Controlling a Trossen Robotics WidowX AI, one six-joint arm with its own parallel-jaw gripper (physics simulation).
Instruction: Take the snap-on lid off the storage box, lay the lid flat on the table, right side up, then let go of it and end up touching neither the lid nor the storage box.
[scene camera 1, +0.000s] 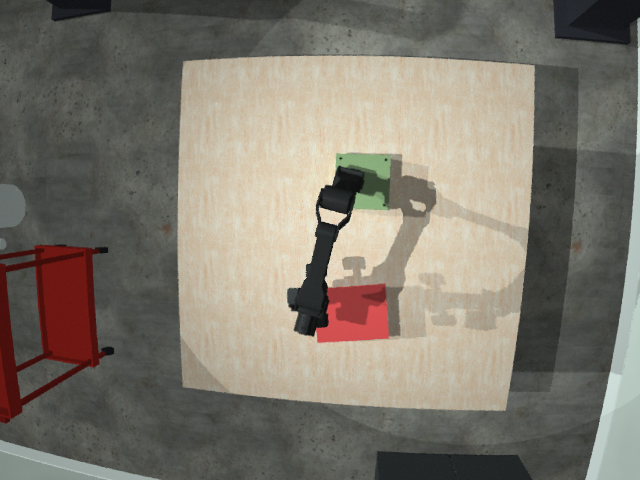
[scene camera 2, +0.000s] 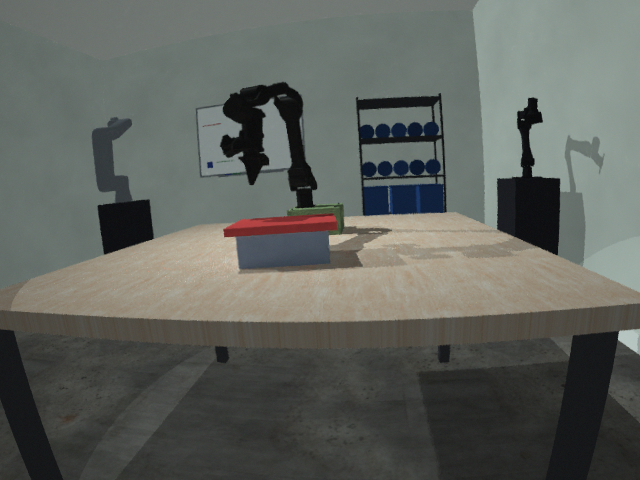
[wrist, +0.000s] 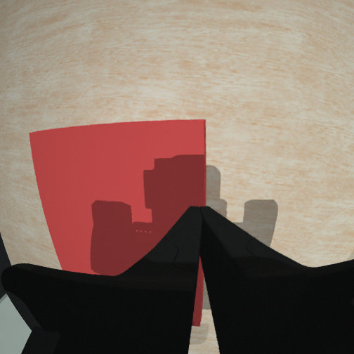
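Note:
The red lid sits on top of the blue-grey storage box, right side up and overhanging its walls. In the second scene view the lid looks about level. The box is hidden under the lid in the overhead and wrist views. My gripper is shut and empty, pointing down. It hangs above the lid, clear of it, with its fingertips over one edge of the lid in the wrist view. In the overhead view the arm hides the lid's left part and the fingertips.
The arm stands on a green base block behind the box on the wooden table. Off the table, a red frame stands at the left in the overhead view, and a shelf rack stands at the back.

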